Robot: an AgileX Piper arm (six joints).
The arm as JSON. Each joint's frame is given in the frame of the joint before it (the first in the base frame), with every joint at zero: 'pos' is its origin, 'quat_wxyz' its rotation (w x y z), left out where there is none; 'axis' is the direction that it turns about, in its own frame. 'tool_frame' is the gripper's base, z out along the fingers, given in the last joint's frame.
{
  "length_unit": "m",
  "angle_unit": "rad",
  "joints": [
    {
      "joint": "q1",
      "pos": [
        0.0,
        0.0,
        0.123
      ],
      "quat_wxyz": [
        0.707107,
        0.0,
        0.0,
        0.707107
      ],
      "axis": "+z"
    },
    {
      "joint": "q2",
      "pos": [
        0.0,
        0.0,
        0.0
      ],
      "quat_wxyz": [
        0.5,
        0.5,
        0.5,
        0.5
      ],
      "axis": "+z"
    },
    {
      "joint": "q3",
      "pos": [
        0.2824,
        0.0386,
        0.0
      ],
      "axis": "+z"
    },
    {
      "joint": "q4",
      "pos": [
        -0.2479,
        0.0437,
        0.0
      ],
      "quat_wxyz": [
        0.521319,
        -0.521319,
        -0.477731,
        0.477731
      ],
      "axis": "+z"
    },
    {
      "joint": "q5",
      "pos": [
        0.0,
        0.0,
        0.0
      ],
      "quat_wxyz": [
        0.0,
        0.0,
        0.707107,
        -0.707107
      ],
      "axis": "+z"
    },
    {
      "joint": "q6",
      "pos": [
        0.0,
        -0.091,
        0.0
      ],
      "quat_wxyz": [
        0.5,
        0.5,
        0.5,
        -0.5
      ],
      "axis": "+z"
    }
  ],
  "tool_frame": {
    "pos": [
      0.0,
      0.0,
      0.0
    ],
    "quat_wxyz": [
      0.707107,
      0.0,
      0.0,
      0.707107
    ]
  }
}
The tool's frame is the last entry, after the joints.
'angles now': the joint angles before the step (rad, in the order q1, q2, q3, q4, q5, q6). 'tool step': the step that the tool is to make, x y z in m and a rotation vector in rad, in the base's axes. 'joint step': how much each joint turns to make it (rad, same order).
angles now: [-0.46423, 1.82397, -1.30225, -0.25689, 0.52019, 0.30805]
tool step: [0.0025, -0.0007, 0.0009, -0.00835, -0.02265, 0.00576]
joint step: [-0.00003, 0.00292, -0.00270, 0.00003, -0.02504, -0.00004]
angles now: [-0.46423, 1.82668, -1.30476, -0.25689, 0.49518, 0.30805]
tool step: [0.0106, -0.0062, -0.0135, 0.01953, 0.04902, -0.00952]
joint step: [0.00010, 0.06659, -0.05415, -0.00006, 0.04151, 0.00013]
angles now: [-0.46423, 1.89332, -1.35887, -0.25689, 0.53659, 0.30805]
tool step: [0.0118, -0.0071, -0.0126, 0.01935, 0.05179, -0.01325]
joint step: [0.00007, 0.07230, -0.07142, -0.00006, 0.05602, 0.00062]
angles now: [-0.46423, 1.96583, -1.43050, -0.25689, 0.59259, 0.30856]
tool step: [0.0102, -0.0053, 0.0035, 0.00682, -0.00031, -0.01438]
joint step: [0.00004, 0.03572, -0.07375, 0.01160, 0.04215, 0.00009]
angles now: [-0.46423, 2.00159, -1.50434, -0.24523, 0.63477, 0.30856]
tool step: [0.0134, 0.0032, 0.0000, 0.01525, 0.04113, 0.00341]
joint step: [0.02239, 0.04687, -0.08565, 0.00476, 0.08463, -0.00192]
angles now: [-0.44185, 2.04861, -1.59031, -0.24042, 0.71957, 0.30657]
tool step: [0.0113, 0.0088, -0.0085, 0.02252, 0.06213, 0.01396]
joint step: [0.03048, 0.04842, -0.05780, 0.00216, 0.07721, -0.00153]
